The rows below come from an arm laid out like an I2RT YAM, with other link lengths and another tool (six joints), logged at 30 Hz.
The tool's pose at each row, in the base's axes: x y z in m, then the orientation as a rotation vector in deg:
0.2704 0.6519 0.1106 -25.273 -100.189 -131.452
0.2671 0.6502 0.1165 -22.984 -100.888 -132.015
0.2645 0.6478 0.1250 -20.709 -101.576 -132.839
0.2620 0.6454 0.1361 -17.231 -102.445 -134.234
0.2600 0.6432 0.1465 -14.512 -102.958 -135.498
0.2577 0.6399 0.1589 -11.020 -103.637 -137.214
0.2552 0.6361 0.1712 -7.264 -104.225 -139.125
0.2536 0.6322 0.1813 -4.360 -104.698 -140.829
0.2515 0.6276 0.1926 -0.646 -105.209 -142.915
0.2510 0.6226 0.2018 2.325 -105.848 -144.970
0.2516 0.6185 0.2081 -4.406 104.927 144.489
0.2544 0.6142 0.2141 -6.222 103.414 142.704
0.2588 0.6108 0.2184 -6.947 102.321 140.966
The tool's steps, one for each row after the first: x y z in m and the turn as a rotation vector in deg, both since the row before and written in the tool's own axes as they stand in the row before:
0.0052 0.0046 -0.0005 0.242 0.924 -1.427
0.0054 0.0075 -0.0004 0.098 0.803 -1.604
0.0059 0.0100 0.0003 -0.012 1.196 -2.477
0.0047 0.0097 0.0004 -0.176 0.887 -1.990
0.0052 0.0120 0.0000 -0.264 1.029 -2.658
0.0048 0.0122 -0.0004 -0.384 1.052 -2.870
0.0030 0.0105 -0.0009 -0.382 0.646 -2.402
0.0032 0.0119 -0.0011 -0.492 0.822 -2.998
0.0010 0.0102 -0.0020 -0.415 0.325 -2.782
-0.0006 0.0072 -0.0020 -0.265 -0.015 -2.300
-0.0031 0.0069 -0.0023 -0.072 -0.357 -2.559
-0.0048 0.0047 -0.0020 0.143 -0.757 -1.941

